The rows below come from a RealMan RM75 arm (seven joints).
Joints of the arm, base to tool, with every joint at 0 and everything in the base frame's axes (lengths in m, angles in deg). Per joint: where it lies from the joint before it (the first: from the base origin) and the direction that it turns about. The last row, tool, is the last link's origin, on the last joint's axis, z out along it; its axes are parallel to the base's.
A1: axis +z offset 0 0 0.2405
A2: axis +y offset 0 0 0
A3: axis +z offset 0 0 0.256
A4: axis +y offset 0 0 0
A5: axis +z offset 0 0 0.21
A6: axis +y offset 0 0 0
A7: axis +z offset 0 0 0.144
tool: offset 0 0 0
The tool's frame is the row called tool.
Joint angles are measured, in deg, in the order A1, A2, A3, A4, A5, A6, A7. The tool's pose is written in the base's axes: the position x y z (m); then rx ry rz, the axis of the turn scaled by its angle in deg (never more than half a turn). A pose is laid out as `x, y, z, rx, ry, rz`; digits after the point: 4 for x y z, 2 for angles.
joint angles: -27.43 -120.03 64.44 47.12 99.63 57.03 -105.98
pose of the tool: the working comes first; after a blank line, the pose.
Where each joint sits with the arm in this pose, in the base's axes (m; each line is computed from the numbers above, not from the rounded line before):
A1: 0.0000 0.0000 0.2405
A2: 0.0000 0.0000 0.2405
A3: -0.1967 0.1021 0.1124
A4: -0.1967 0.1021 0.1124
A5: -0.2721 0.2976 0.0984
A6: -0.2721 0.2976 0.0984
A7: -0.2432 0.3849 -0.0125
the tool: -0.2432 0.3849 -0.0125

-0.2432, 0.3849, -0.0125, -134.47, -57.98, -35.08
